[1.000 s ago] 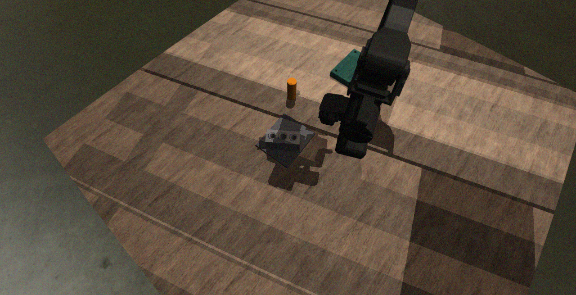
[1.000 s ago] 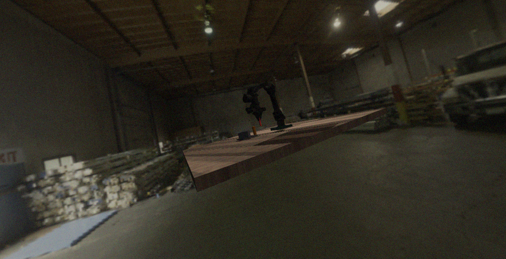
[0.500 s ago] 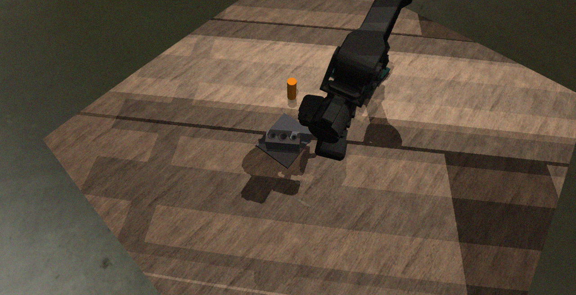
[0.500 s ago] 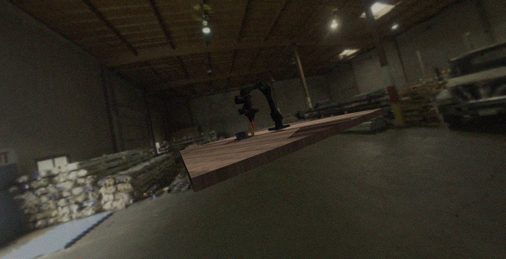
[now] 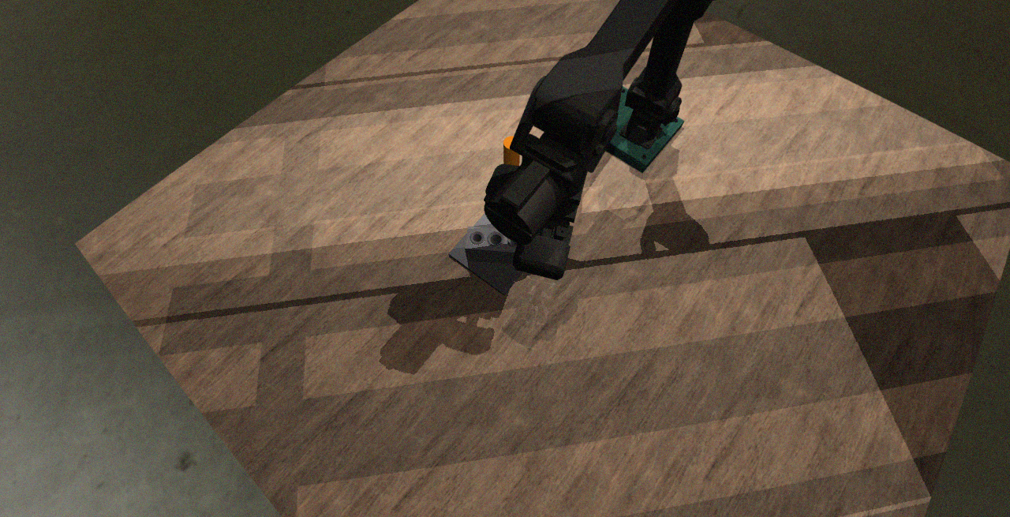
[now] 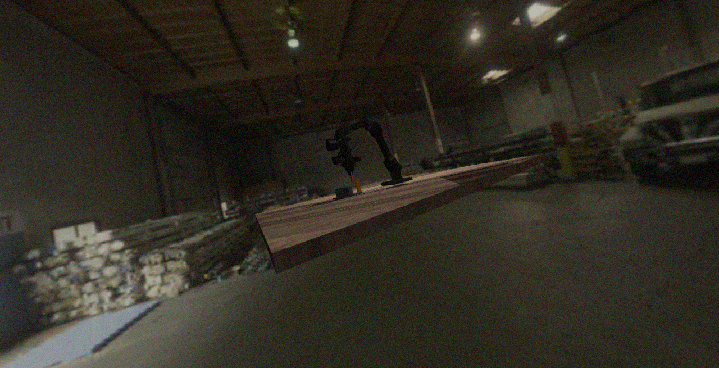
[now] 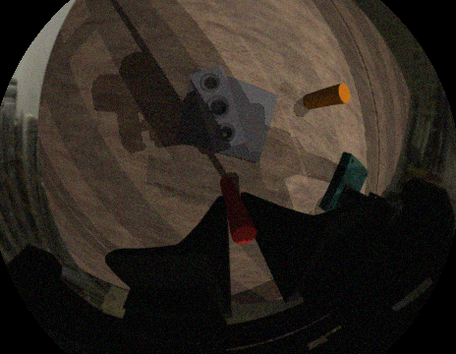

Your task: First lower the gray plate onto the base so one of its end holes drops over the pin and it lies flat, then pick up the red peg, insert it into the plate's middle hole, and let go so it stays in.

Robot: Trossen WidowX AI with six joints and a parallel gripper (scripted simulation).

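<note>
Right now my gripper tip is 8 cm to the left of the gray plate, 7 cm above it and 2 cm short of it. Also, from my gripper tip: red peg right at my gripper tip; then gray base 11 cm below, 7 cm to the right, 1 cm ahead; then orange cylinder 16 cm to the right, 14 cm behind, 8 cm below.
</note>
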